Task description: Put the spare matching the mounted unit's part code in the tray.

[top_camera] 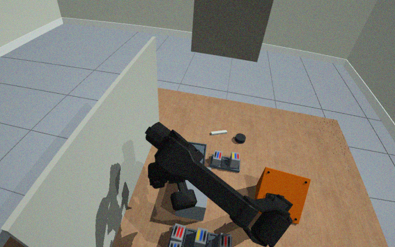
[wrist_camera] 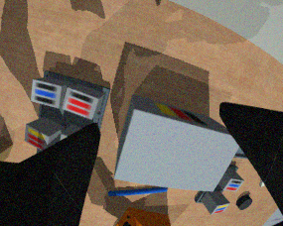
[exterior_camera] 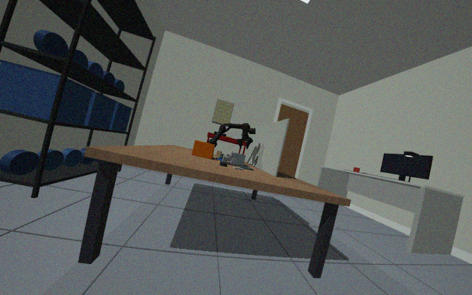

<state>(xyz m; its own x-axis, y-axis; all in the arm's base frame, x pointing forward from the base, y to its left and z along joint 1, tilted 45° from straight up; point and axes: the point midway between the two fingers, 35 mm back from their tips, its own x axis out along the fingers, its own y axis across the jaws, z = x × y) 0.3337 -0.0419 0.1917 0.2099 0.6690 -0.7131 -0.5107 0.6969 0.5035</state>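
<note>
The grey spare block lies 200 mm behind my gripper tip, 130 mm to the left of it and 110 mm below it. The rest, counted from my gripper tip: blue pen 220 mm behind, 150 mm below, 80 mm to the right; then tall grey box 100 mm below, 60 mm to the right, 60 mm behind; then partition wall 170 mm ahead, 70 mm above, 50 mm to the right.
</note>
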